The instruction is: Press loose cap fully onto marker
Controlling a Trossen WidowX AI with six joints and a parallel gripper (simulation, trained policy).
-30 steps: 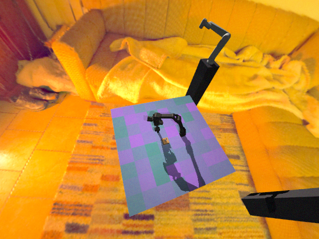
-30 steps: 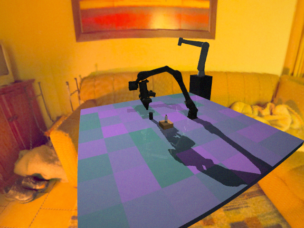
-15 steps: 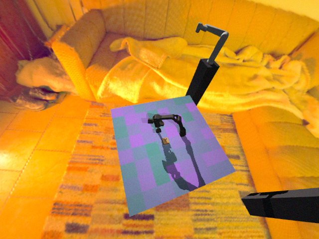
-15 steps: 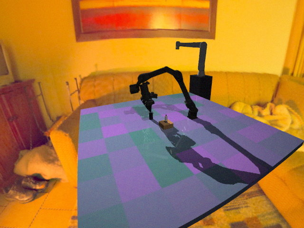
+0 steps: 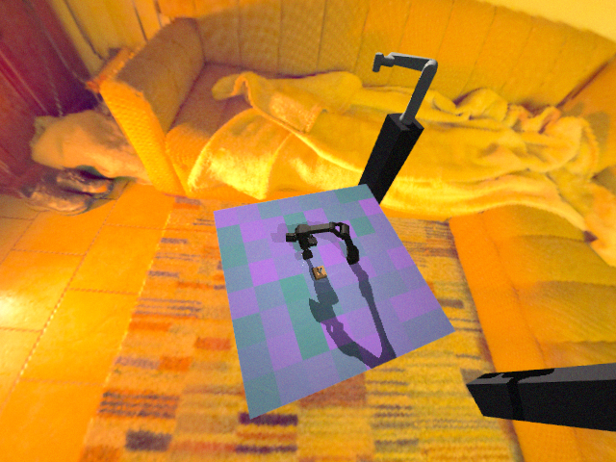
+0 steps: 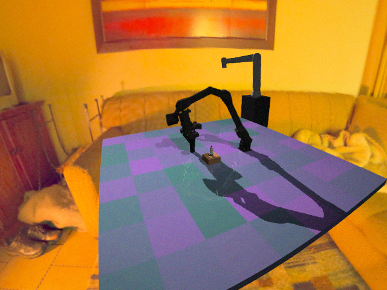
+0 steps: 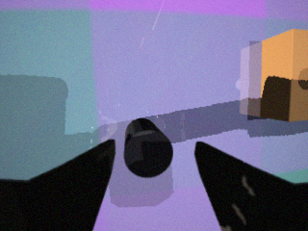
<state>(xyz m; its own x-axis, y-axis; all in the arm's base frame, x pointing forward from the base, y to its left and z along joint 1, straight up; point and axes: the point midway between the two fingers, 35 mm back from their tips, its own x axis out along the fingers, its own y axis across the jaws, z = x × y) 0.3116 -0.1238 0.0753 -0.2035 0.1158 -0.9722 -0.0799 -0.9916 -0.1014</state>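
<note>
Right now my gripper tip is 10 mm to the left of the dark cap and 10 mm above it. Also, from my gripper tip: tan holder block: 40 mm behind, 150 mm to the left, 30 mm below.
</note>
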